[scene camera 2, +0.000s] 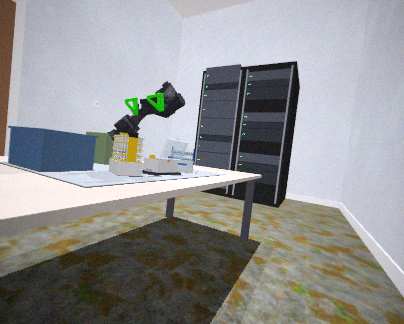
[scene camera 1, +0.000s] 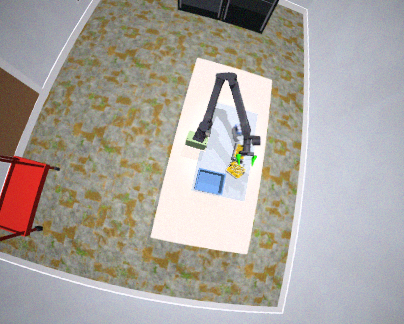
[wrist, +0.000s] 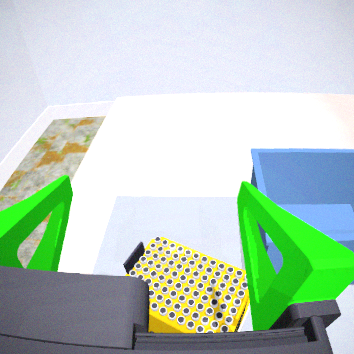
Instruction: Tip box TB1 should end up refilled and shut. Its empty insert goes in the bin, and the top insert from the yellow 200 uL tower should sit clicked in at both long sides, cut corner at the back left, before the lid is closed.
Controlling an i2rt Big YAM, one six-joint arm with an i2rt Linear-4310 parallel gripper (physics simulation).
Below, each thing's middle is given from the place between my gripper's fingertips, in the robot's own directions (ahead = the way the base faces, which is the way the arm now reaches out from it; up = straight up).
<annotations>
Right now my hand is 15 cm above the tip insert [wrist: 192, 292], 1 cm to the left of it and 1 cm past it. From my hand the other things lie so: blue bin [scene camera 2: 40, 149] (21 cm below, 18 cm to the right, 18 cm behind).
</annotations>
